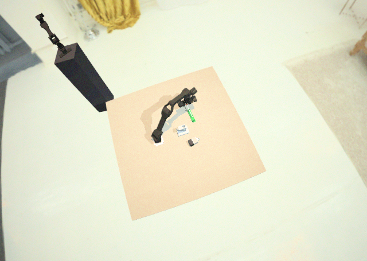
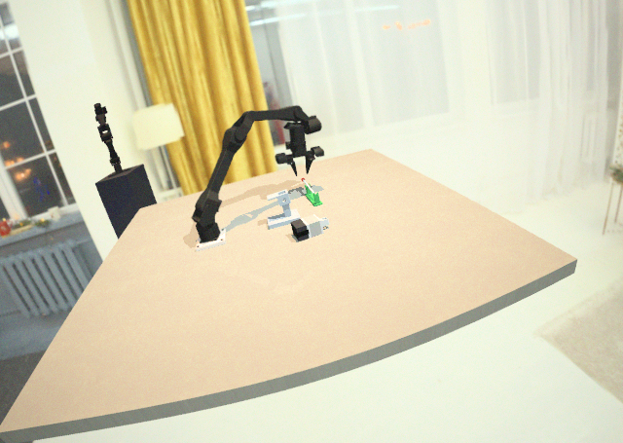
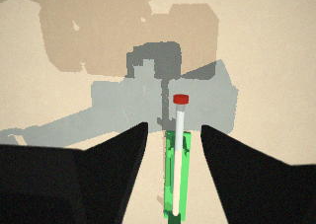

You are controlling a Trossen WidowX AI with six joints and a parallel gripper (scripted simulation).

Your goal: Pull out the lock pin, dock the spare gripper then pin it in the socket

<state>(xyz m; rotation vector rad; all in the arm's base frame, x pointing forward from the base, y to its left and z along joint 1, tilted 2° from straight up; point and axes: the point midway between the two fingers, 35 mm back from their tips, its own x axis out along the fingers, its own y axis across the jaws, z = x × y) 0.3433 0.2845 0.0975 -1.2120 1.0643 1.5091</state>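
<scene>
Right now the green cradle is 100 mm to the right of my gripper tip, 50 mm below it and 30 mm ahead of it. From my gripper tip the other things lie so: spare gripper: 370 mm to the right, 50 mm below, 10 mm ahead; grey mount: 240 mm to the right, 80 mm behind, 20 mm below.
</scene>
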